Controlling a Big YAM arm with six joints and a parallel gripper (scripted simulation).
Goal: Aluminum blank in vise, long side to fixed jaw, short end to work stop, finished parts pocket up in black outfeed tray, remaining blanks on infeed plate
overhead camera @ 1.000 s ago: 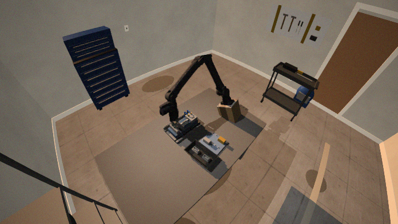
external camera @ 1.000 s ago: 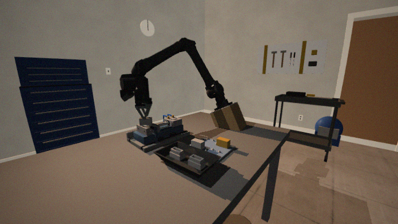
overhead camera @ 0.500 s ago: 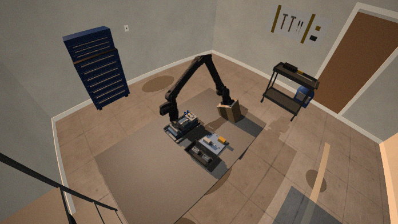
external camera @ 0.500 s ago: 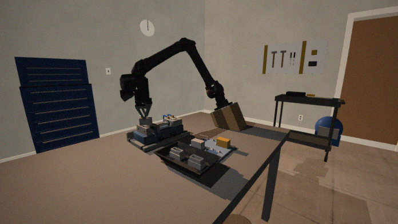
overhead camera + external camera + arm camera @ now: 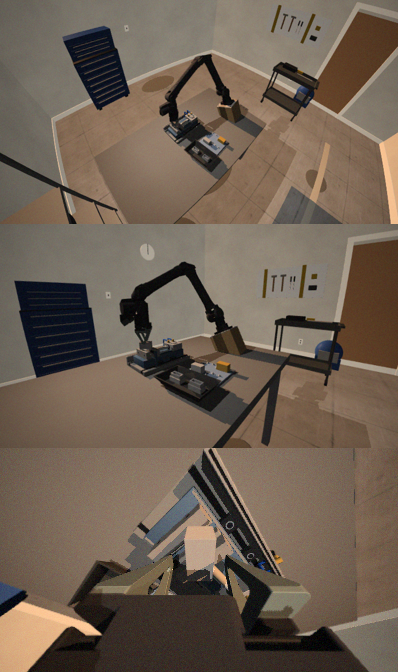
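Now: the vise 70 mm behind my hand, 30 mm to the left of it and 100 mm below it. The rest, counted from my hand: yellow brass blank (170 mm behind, 370 mm to the left, 110 mm below).
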